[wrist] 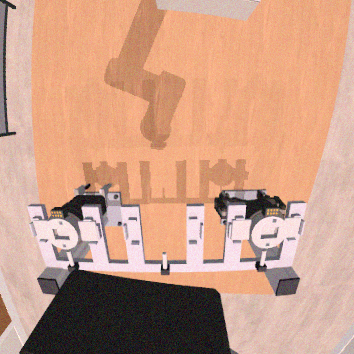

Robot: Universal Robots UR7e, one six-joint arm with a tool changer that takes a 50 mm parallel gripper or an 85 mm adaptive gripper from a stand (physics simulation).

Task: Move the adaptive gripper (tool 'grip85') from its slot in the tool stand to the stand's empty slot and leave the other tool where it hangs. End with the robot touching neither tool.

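Frame: origin at the arm's base, x right, y up, z back, level; metres.
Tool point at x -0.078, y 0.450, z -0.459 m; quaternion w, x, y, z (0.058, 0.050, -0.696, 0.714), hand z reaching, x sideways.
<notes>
A point is followed by its place in that frame.
The tool stand [195,255] @(x -0.167, y 0.178, z -0.615 m) runs across the lower half of the wrist view. The adaptive gripper [252,202], black with jointed fingers, hangs in its right slot; its pale round coupling plate [261,241] @(x -0.262, y 0.196, z -0.543 m) faces the camera. The other tool [87,205] @(x 0.042, y 0.173, z -0.575 m), a dark body with a similar round plate [61,242] @(x 0.072, y 0.196, z -0.651 m), hangs in the left slot. The middle slot is empty between two posts, with a small upright pin [164,260] @(x -0.114, y 0.191, z -0.632 m) at its lower bar. A black block of my own wrist [135,315] covers the lower left. No gripper shows on my wrist; my coupling face is hidden.
Dark-ended feet [50,285] @(x 0.083, y 0.212, z -0.752 m) [287,285] @(x -0.347, y 0.212, z -0.614 m) stick out at both ends of the stand. A pale grey box [210,9] @(x -0.066, y -0.076, z -0.107 m) is at the top edge. A dark-edged grey object [3,70] shows at the left edge. Shadows of the arm and stand lie on the wooden table [250,100] @(x -0.247, y -0.104, z -0.288 m).
</notes>
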